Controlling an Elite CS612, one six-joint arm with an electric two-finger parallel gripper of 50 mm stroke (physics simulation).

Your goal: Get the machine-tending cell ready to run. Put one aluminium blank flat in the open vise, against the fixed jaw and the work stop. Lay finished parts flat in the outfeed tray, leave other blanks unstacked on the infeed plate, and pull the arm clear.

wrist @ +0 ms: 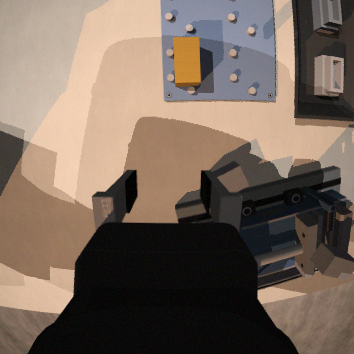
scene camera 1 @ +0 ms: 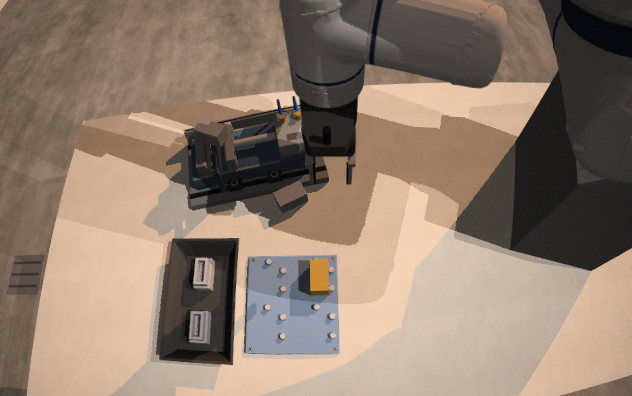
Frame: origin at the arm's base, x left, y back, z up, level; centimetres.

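Seen in the pictures: gripper, fingertip midpoint: point(wrist: 168, 183) point(scene camera 1: 331, 178).
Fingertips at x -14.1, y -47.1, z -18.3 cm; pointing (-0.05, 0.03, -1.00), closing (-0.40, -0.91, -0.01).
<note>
Pixels of each thing's top centre, then the offset from my fingertips to it.
- dark blue vise at its top centre: point(wrist: 289, 264) point(scene camera 1: 245, 133) dz -6.9, dx -20.6, dy -10.0 cm
- grey-brown block at its top centre: point(wrist: 226, 184) point(scene camera 1: 289, 193) dz -13.6, dx -7.6, dy -5.8 cm
- orange block at its top centre: point(wrist: 186, 58) point(scene camera 1: 319, 274) dz -12.5, dx +10.6, dy -6.8 cm
- blue infeed plate at its top centre: point(wrist: 219, 35) point(scene camera 1: 292, 303) dz -16.0, dx +13.0, dy -13.3 cm
- tilted grey block shape at its top centre: point(wrist: 341, 268) point(scene camera 1: 208, 127) dz -3.7, dx -22.8, dy -16.7 cm
My gripper point(scene camera 1: 331, 177) point(wrist: 168, 183) is open and empty, above the table by the vise's right end. The dark blue vise point(scene camera 1: 257, 156) point(wrist: 272, 215) stands at the back left; its right end is partly hidden by the gripper in the scene view. A grey-brown block point(scene camera 1: 290, 196) point(wrist: 233, 177) is at the vise base's front edge, in shadow; its exact rest is unclear. An orange block point(scene camera 1: 319, 276) point(wrist: 187, 60) is on the blue infeed plate point(scene camera 1: 305, 346) point(wrist: 262, 62). Two grey pocketed parts, one farther back point(scene camera 1: 204, 274) point(wrist: 329, 75) and one nearer the front point(scene camera 1: 200, 326), lie apart in the black outfeed tray point(scene camera 1: 235, 300).
Several pale pegs stand up from the infeed plate. A tilted grey block shape point(scene camera 1: 212, 132) point(wrist: 332, 260) rises at the vise's left end; whether it is part of the vise I cannot tell. Small blue and yellow pieces point(scene camera 1: 295, 106) stand behind the vise. A dark robot base fills the right side.
</note>
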